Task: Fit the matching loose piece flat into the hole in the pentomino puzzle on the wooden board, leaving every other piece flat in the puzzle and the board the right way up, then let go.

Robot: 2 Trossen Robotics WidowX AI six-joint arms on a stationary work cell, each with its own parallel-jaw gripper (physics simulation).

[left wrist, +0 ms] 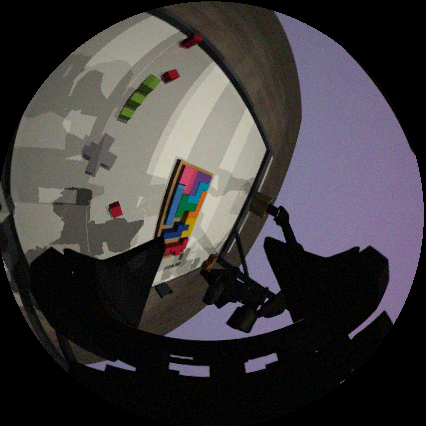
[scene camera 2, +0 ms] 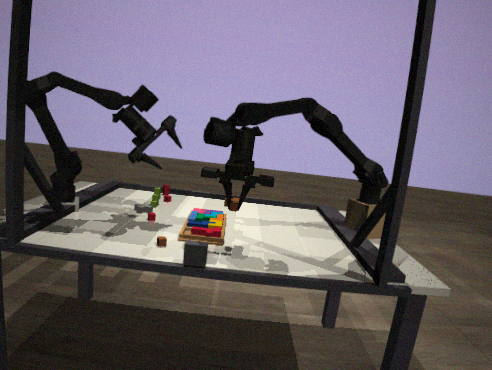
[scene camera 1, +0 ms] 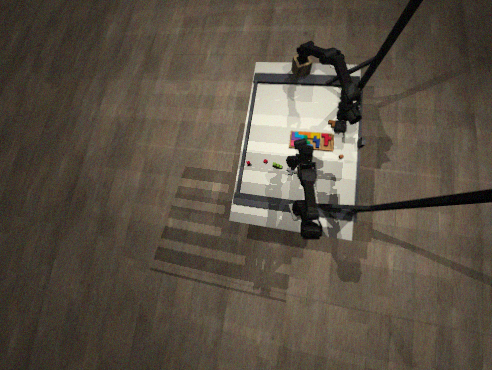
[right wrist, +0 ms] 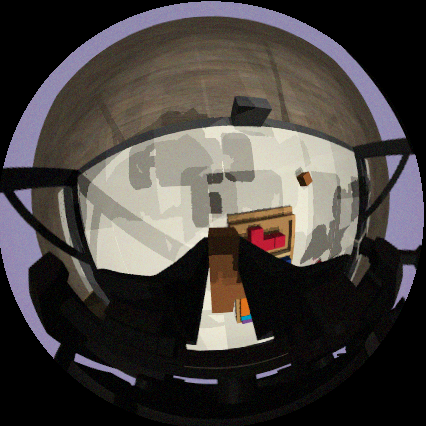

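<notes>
The wooden puzzle board lies on the table with coloured pieces in it. A red piece sits at one end, with bare wood beside it. My right gripper points down and is shut on a brown piece. The piece is held above the table beside the board; the fingers partly hide its shape. My left gripper is open and empty, high above the table and tilted. The board's hole is partly hidden in the right wrist view.
A grey cross, a green bar and several red blocks lie on the table. A small brown block lies near the front edge. A dark box is at that edge.
</notes>
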